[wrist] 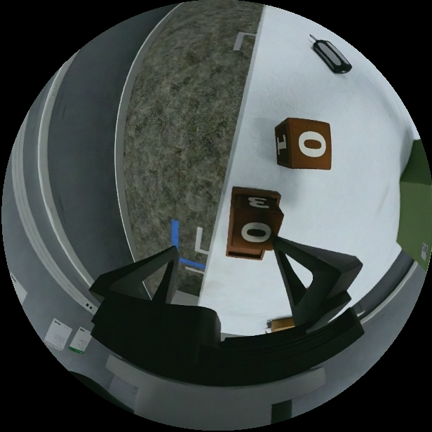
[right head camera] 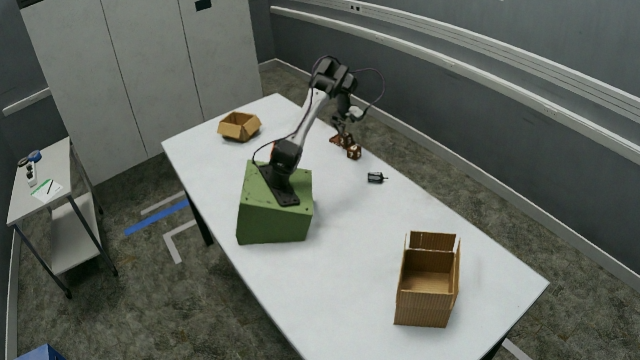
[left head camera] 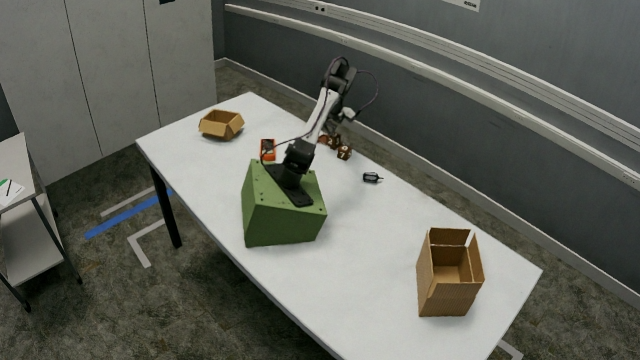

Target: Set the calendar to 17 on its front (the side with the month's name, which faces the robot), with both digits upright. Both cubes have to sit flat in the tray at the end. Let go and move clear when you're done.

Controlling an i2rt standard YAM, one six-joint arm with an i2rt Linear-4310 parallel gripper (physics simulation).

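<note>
The brown tray (left head camera: 323, 139) (right head camera: 334, 140) (wrist: 245, 190) lies near the table's far edge. One brown cube (left head camera: 334, 142) (right head camera: 346, 140) (wrist: 256, 231) is at the tray; in the wrist view it shows 0 on top and 3 on a side, and in the left head view a 2 faces the robot. Whether it sits flat is hard to tell. The other cube (left head camera: 344, 152) (right head camera: 354, 151) (wrist: 314, 144) stands on the table beside the tray, with 0 on top, 7 towards the robot and 1 on the far side. My gripper (left head camera: 328, 129) (right head camera: 340, 129) (wrist: 223, 247) is open above the tray.
A small black device (left head camera: 371, 177) (right head camera: 376, 177) (wrist: 332, 56) lies beyond the loose cube. An orange multimeter (left head camera: 268, 149) lies near the green base (left head camera: 282, 220) (right head camera: 274, 220). Open cardboard boxes (left head camera: 221, 125) (right head camera: 425, 307) stand towards both table ends.
</note>
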